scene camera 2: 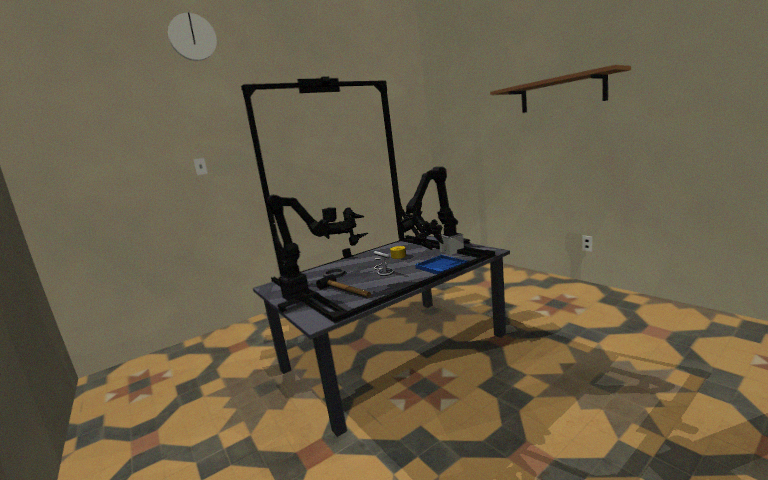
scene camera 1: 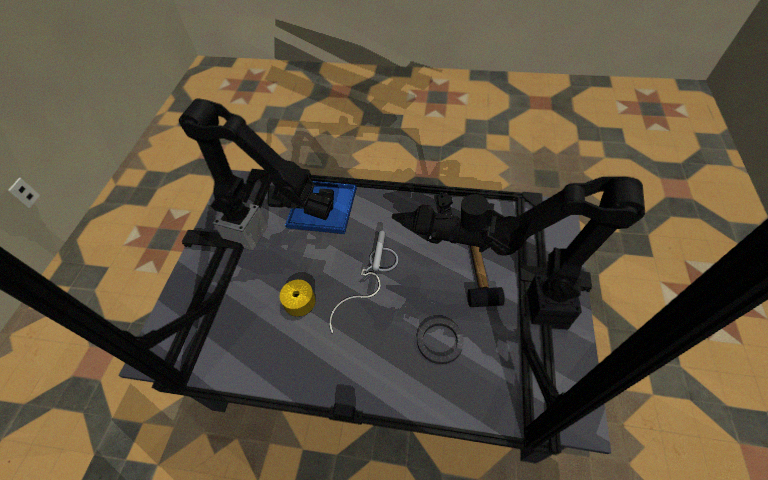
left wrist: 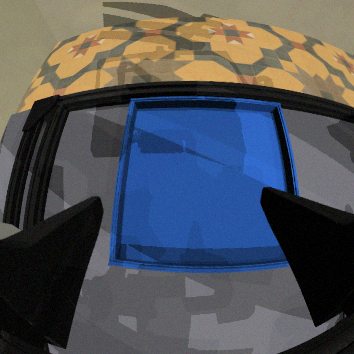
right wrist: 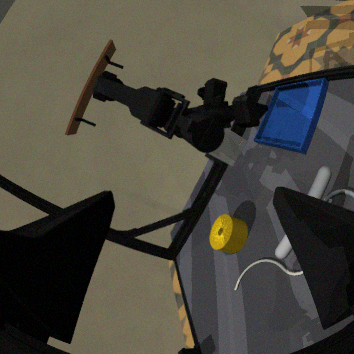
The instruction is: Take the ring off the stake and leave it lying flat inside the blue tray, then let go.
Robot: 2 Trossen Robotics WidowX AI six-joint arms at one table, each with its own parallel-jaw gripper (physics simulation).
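Places are measured from the left arm's base along level axes (x right, y ahead, z up), in centimetres.
Where they show: left gripper, between the fingertips: [scene camera 2: 437, 246] [left wrist: 183, 200]; right gripper, between the fingertips: [scene camera 2: 366, 224] [scene camera 1: 397, 219] [right wrist: 195, 197]; left arm's base, origin of its link: [scene camera 2: 450, 234] [scene camera 1: 235, 214]; right arm's base, origin of its link: [scene camera 2: 292, 276] [scene camera 1: 557, 292].
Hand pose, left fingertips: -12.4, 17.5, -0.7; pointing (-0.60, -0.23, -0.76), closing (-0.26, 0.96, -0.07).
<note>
Things, the pixels of their centre, and the offset from my left fingertips, as dx, dy, dz. "pt": a spot on its surface instead. Level surfaces: height alone.
- blue tray, middle of its body: [left wrist: 210, 174] [right wrist: 288, 112] [scene camera 1: 322, 205] [scene camera 2: 441, 264] -4.6, +1.6, -8.5
- white ring, a spot on its surface: [scene camera 1: 396, 259] pt +7.9, +31.5, -8.7
- white rod, a spot on its surface: [right wrist: 320, 181] pt +7.2, +27.4, +0.8
- dark flat ring, middle of its body: [scene camera 1: 440, 340] [scene camera 2: 334, 273] +28.4, +50.2, -8.9
- yellow cylinder, middle of its body: [right wrist: 227, 233] [scene camera 1: 297, 298] [scene camera 2: 398, 252] +29.2, +9.2, -7.1
- table, height of its surface: dz -9.6
- curved white wire, a spot on its surface: [right wrist: 265, 260] pt +24.7, +21.8, -9.2
- hammer, middle of its body: [scene camera 1: 476, 255] [scene camera 2: 344, 287] +0.2, +54.0, -7.7
A blue tray [scene camera 1: 338, 222] [scene camera 2: 440, 263] [left wrist: 200, 200] [right wrist: 295, 117] lies flat with nothing in it. A white ring [scene camera 1: 396, 259] [scene camera 2: 391, 272] lies near a white rod [scene camera 1: 378, 251] [scene camera 2: 381, 254] [right wrist: 320, 181]. A dark flat ring [scene camera 1: 423, 349] [scene camera 2: 334, 269] lies nearer scene camera 1. I cannot tell which ring the task names, nor identify the stake surely. My left gripper [scene camera 1: 308, 204] [left wrist: 183, 200] is open above the tray, holding nothing. My right gripper [scene camera 1: 398, 217] [scene camera 2: 362, 224] [right wrist: 195, 197] is open and empty, raised above the table right of the tray in scene camera 1.
A yellow cylinder [scene camera 1: 297, 298] [scene camera 2: 398, 252] [right wrist: 228, 234] stands on the table [scene camera 1: 254, 362]. A curved white wire [scene camera 1: 362, 296] [right wrist: 265, 260] trails beside the rod. A hammer [scene camera 1: 479, 267] [scene camera 2: 348, 287] lies below my right arm. A black frame [scene camera 1: 271, 405] borders the work area.
</note>
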